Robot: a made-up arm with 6 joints. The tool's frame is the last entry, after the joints. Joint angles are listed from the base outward.
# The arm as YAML. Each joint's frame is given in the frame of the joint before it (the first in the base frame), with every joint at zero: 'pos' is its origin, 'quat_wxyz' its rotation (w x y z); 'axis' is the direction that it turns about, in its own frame. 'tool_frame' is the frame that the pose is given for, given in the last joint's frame.
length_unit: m
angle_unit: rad
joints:
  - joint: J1
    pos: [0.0, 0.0, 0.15]
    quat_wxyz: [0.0, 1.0, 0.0, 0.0]
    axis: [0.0, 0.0, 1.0]
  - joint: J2
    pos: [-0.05, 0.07, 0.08]
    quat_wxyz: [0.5, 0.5, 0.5, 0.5]
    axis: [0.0, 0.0, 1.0]
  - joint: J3
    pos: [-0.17, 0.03, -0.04]
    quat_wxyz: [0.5, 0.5, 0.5, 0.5]
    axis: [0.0, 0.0, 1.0]
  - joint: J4
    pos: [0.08, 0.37, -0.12]
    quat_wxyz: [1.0, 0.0, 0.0, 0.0]
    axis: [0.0, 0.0, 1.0]
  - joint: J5
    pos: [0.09, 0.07, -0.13]
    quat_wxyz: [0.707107, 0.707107, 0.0, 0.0]
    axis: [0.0, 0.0, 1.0]
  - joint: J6
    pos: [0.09, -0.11, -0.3]
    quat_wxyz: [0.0, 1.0, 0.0, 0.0]
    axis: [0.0, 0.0, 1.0]
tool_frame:
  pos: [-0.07, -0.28, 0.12]
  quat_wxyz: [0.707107, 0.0, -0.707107, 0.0]
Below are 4 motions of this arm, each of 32 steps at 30 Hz.
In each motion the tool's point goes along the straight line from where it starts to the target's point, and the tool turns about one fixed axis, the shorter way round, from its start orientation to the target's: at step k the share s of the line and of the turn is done. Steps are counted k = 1, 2, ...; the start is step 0. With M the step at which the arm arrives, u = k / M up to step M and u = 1 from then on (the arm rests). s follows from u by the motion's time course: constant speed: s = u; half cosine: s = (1 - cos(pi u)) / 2; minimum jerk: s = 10 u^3 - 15 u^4 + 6 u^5.
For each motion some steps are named. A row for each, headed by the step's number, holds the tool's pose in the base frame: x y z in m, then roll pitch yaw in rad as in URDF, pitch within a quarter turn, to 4 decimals.
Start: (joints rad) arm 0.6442 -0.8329 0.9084 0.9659 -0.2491 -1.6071
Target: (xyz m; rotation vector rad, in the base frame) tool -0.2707 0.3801 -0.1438 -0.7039 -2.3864 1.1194
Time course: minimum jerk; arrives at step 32
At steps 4, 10, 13, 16, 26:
4: 0.3942 0.6643 0.0831 3.1001 -0.6810 1.3433
10: 0.2834 0.6169 0.0453 -3.0592 -0.5252 1.5124
13: 0.1832 0.5741 0.0111 -2.9318 -0.4013 1.6717
16: 0.0672 0.5245 -0.0285 -2.7671 -0.2834 1.8671
26: -0.2377 0.3942 -0.1326 -2.2702 -0.1466 2.4305

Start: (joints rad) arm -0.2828 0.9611 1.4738 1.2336 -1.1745 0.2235
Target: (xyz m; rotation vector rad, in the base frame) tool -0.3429 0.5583 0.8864 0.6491 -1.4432 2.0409
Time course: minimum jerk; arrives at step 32
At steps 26, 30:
26: -0.3336 0.5046 0.8860 -1.2420 -0.7355 2.9863
30: -0.3425 0.5559 0.8864 -1.1533 -0.7259 2.9293

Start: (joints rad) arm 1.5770 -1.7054 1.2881 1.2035 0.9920 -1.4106
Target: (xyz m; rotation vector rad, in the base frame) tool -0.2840 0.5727 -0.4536 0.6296 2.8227 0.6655
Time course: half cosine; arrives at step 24
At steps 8, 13, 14, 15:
8: 0.3128 0.3230 -0.6185 2.4738 0.1213 1.3594
13: 0.0619 0.4279 -0.5492 2.5606 0.1316 1.9187
14: 0.0109 0.4493 -0.5351 2.5782 0.1277 2.0325
15: -0.0384 0.4699 -0.5215 2.5946 0.1221 2.1422

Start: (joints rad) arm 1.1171 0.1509 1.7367 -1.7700 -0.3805 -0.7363
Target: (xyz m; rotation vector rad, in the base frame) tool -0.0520 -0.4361 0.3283 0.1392 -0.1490 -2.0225
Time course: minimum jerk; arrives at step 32
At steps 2, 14, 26, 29, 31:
2: 0.3528 -0.2935 0.4755 -0.2040 0.0325 -1.1141
14: 0.1979 -0.3481 0.4192 -0.0633 -0.0081 -1.4623
26: -0.0322 -0.4291 0.3355 0.1505 0.0250 -1.9813
29: -0.0491 -0.4351 0.3294 0.1651 0.0317 -2.0190
31: -0.0519 -0.4361 0.3283 0.1675 0.0328 -2.0252

